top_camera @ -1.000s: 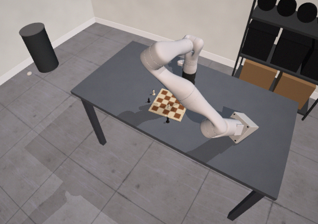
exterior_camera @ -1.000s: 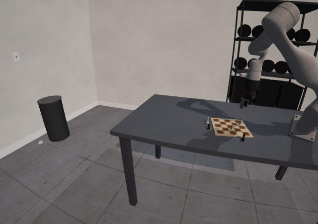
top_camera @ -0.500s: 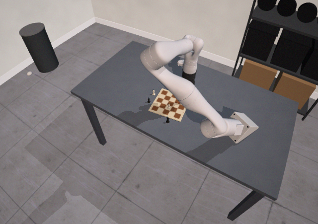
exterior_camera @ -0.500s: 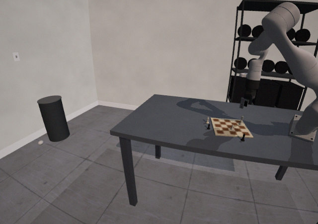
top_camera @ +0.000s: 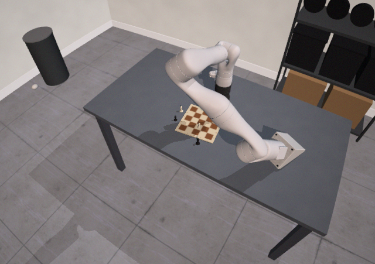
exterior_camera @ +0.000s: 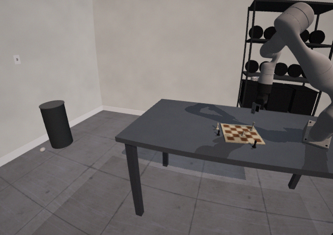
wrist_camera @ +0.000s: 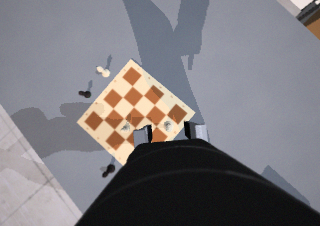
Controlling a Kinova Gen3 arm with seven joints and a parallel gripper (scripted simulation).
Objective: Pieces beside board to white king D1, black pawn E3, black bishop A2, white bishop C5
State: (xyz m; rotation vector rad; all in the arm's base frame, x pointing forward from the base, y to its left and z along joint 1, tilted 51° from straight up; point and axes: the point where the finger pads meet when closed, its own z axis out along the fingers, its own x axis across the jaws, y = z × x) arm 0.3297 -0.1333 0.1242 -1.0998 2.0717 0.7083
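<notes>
Now: hand 180 mm short of the black pawn, 140 mm to the right of it and 130 mm above it. The rest, counted from my hand: chessboard: 140 mm below, 60 mm to the left, 60 mm ahead; then white king: 100 mm below, 10 mm behind; then black bishop: 180 mm to the left, 120 mm below, 20 mm behind.
</notes>
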